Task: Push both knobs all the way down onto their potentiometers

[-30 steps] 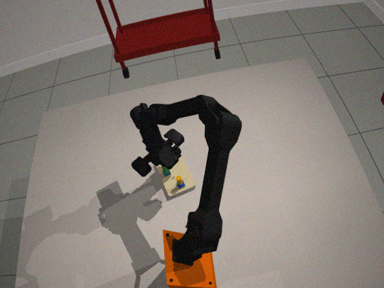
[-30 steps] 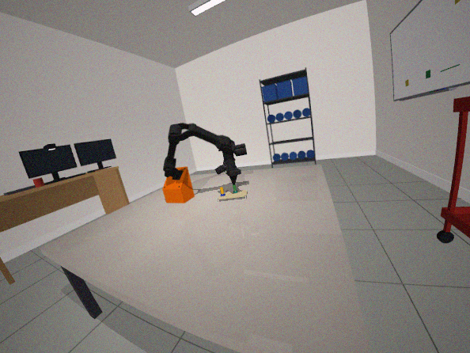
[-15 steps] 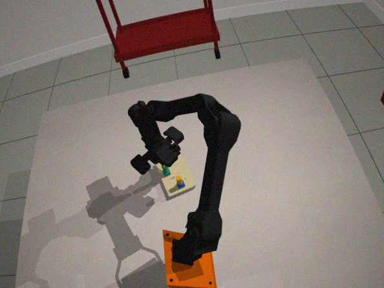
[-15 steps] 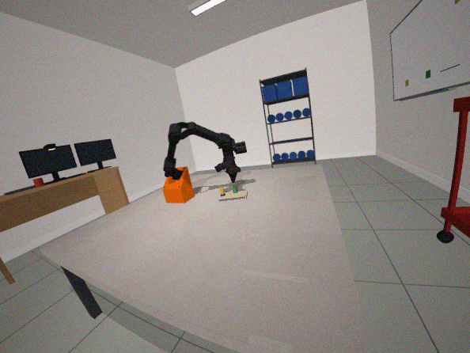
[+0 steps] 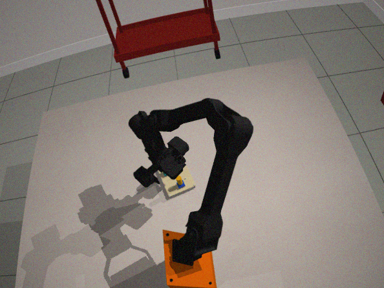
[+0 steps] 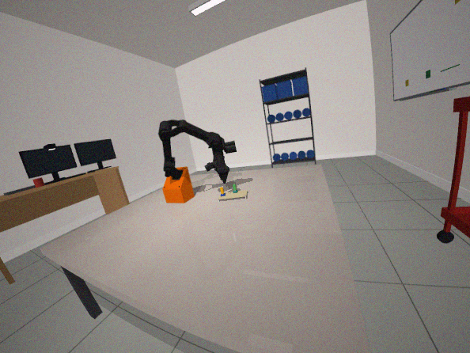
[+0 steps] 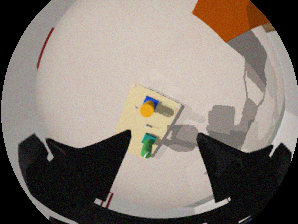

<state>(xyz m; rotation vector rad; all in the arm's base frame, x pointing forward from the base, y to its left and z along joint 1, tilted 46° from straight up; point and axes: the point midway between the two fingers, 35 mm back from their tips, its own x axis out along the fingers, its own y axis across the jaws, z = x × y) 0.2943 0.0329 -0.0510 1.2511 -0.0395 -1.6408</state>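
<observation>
My gripper tip is now 30 mm to the left of the orange knob and 40 mm above it. Round my gripper tip: green knob 60 mm ahead, 20 mm to the left, 40 mm below.
</observation>
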